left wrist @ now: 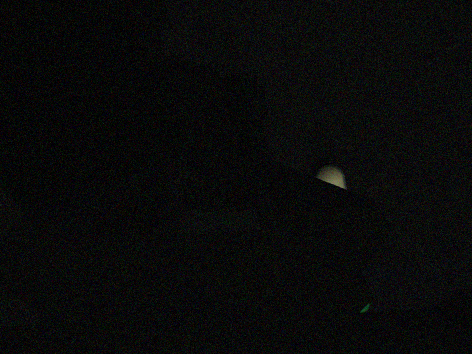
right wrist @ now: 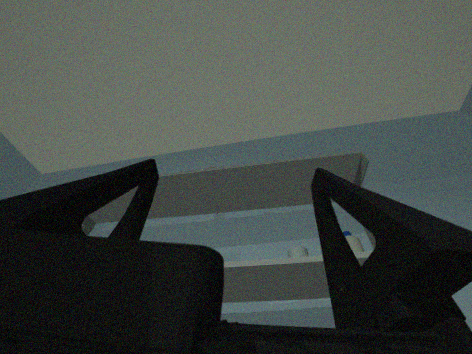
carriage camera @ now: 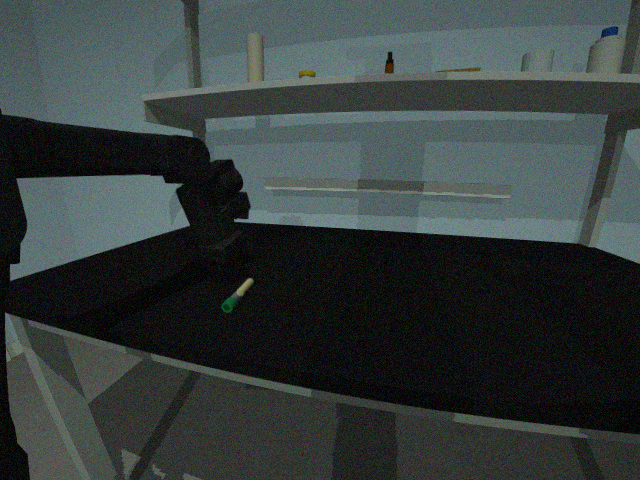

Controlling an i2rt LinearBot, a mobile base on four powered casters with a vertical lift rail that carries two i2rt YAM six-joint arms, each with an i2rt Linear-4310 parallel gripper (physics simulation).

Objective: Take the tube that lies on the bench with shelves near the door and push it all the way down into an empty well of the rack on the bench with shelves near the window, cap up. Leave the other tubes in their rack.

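Frame: origin at the left arm's base, x ahead, y left, z up, level; centimetres.
Seen in the pictures: left gripper, between the fingertips: [left wrist: 219, 161] [carriage camera: 229, 276]; right gripper, between the fingertips: [right wrist: 234, 172].
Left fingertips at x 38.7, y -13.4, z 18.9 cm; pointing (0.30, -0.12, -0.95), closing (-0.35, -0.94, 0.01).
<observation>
Pixels of each thing's middle, then the offset from my left fingertips to it. "*": a spot on its surface instead. Level surfaces: height alone.
- tube, middle of its body: [carriage camera: 240, 292] dy -5.3, dx -8.0, dz +0.7 cm
- black bench top, height of its surface: dz -0.2 cm
- tube's pale end, a spot on its surface: [left wrist: 333, 178] * dy -5.6, dx -3.0, dz +1.3 cm
- shelf, height of its surface: dz +43.6 cm
- tall pale cylinder, a spot on its surface: [carriage camera: 255, 57] * dy +2.6, dx +36.4, dz +56.4 cm
- yellow-lidded jar, a spot on its surface: [carriage camera: 307, 74] * dy -13.8, dx +33.8, dz +50.3 cm
- brown bottle, a spot on its surface: [carriage camera: 389, 64] * dy -36.7, dx +28.2, dz +51.2 cm
- blue-capped bottle, a spot on its surface: [carriage camera: 604, 54] * dy -94.7, dx +24.2, dz +55.8 cm
The tube [carriage camera: 238, 294] lies on its side on the black bench top [carriage camera: 413, 310] in the carriage view, green cap toward the front edge, pale rounded end toward the back. In the left wrist view the tube's pale end [left wrist: 333, 178] and a sliver of its green cap [left wrist: 365, 308] show; a dark finger hides the rest. My left gripper [carriage camera: 222, 260] is a little behind and to the left of the tube in the carriage view. It is partly open and empty; its fingers are hard to make out. My right gripper [right wrist: 234, 172] is wide open and empty. The rack does not show.
A shelf [carriage camera: 330, 95] spans the back above the bench, carrying a tall pale cylinder [carriage camera: 255, 57], a yellow-lidded jar [carriage camera: 307, 74], a brown bottle [carriage camera: 389, 64] and a blue-capped bottle [carriage camera: 604, 54]. A shelf post [carriage camera: 603, 191] stands at the right. The shelf unit [right wrist: 250, 190] shows beyond my right fingers.
</observation>
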